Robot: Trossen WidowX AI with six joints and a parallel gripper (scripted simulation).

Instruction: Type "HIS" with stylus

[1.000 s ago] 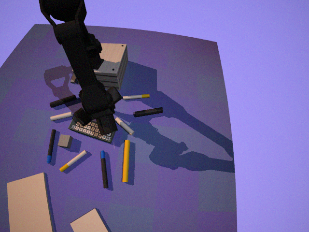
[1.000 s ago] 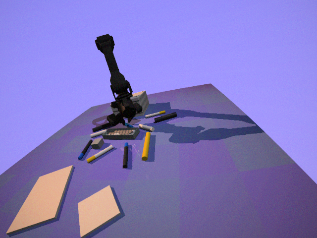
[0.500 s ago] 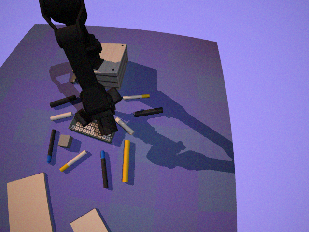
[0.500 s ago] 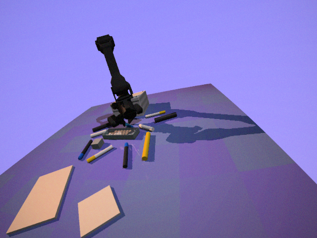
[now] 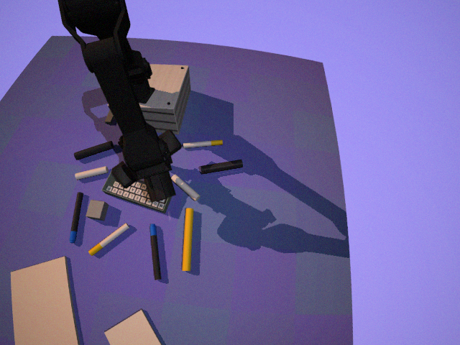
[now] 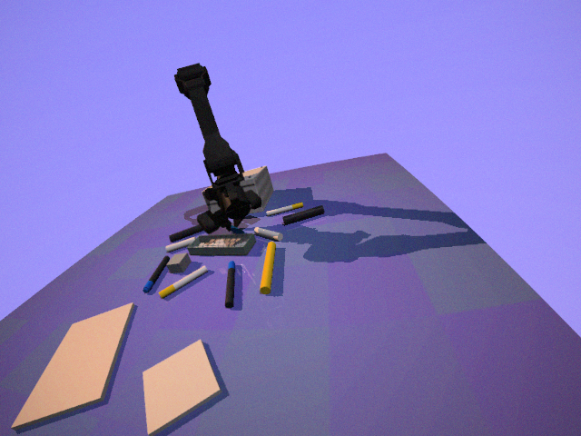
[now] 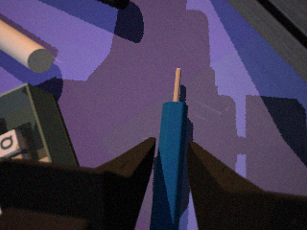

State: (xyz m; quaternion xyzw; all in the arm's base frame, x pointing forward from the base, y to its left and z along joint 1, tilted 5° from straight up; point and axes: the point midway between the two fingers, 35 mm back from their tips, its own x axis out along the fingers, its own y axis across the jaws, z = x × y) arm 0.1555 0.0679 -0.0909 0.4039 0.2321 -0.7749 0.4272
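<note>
The small cube is 180 mm ahead of my gripper tip, 70 mm to the right of it and 10 mm above it. From my gripper tip the other things lie so: yellow marker (200 mm to the left, 180 mm ahead); then blue stylus (10 mm to the right, 10 mm behind).
</note>
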